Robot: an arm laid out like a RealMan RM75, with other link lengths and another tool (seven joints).
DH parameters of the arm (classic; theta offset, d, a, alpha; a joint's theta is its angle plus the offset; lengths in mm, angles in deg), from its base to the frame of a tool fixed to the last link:
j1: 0 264.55 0 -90
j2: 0 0 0 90
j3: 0 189.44 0 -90
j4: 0 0 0 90
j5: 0 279.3 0 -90
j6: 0 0 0 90
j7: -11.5 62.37 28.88 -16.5
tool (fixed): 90 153.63 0 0
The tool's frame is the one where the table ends.
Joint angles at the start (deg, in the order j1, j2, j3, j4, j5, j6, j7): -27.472 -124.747 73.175 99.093 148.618 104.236 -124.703
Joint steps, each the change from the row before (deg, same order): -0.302 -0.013 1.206 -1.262 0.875 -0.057 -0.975; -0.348 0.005 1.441 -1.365 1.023 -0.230 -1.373; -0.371 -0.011 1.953 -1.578 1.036 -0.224 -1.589; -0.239 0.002 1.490 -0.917 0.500 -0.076 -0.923; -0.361 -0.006 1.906 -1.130 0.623 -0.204 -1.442; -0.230 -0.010 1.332 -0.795 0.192 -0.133 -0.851
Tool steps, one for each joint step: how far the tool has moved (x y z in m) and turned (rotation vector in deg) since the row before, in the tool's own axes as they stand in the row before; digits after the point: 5 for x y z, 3 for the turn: -0.00015 0.00140 0.00817 -1.394 0.512 -0.944; -0.00056 0.00087 0.00910 -1.478 0.326 -1.192; 0.00080 0.00081 0.01159 -1.892 0.489 -1.131; 0.00204 0.00008 0.00789 -1.353 0.391 -0.348; 0.00245 -0.00069 0.00974 -1.570 0.329 -0.580; 0.00250 -0.00062 0.00689 -1.046 0.389 -0.185
